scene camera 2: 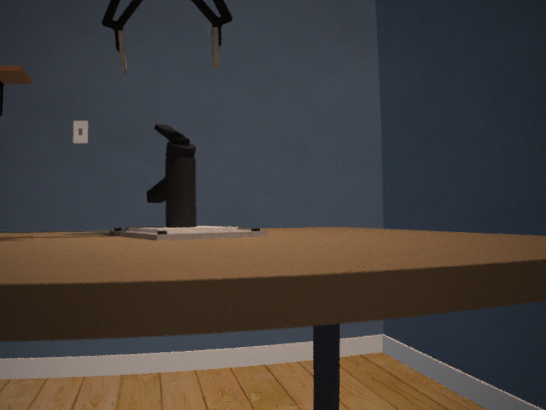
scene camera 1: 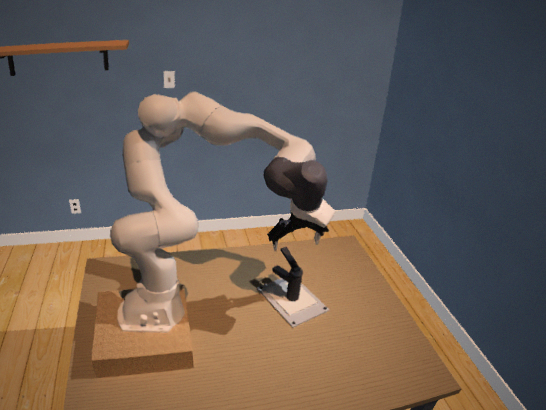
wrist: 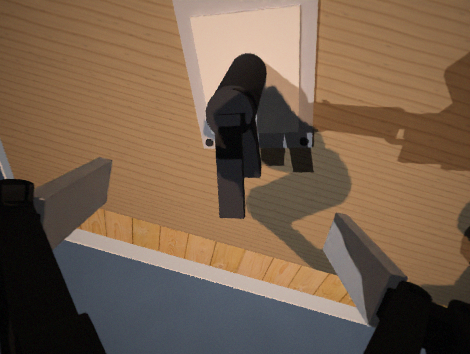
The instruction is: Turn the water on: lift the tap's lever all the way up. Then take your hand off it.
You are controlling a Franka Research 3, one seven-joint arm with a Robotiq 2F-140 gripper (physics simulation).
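The black tap (scene camera 1: 294, 287) (scene camera 2: 181, 190) (wrist: 250, 72) stands upright on a pale base plate (scene camera 1: 300, 316) (scene camera 2: 207, 230) (wrist: 280, 30). Its lever (scene camera 1: 289, 258) (scene camera 2: 171, 133) (wrist: 231, 187) slants upward from the top of the tap, with its free end raised above the spout (scene camera 1: 281, 272) (scene camera 2: 157, 192) (wrist: 253, 162). My gripper (scene camera 1: 296, 243) (scene camera 2: 170, 69) (wrist: 222, 207) is open and empty, with its fingers wide apart. It hangs above the lever and touches neither the lever nor the tap. In the wrist view the lever shows between the two fingers, farther from the camera.
The base plate lies on the wooden table (scene camera 1: 300, 370) (scene camera 2: 300, 255) (wrist: 100, 100). The arm stands on a brown block (scene camera 1: 142, 357) at the table's left side. Behind the table is a blue wall with a wooden shelf (scene camera 1: 65, 47) at the upper left.
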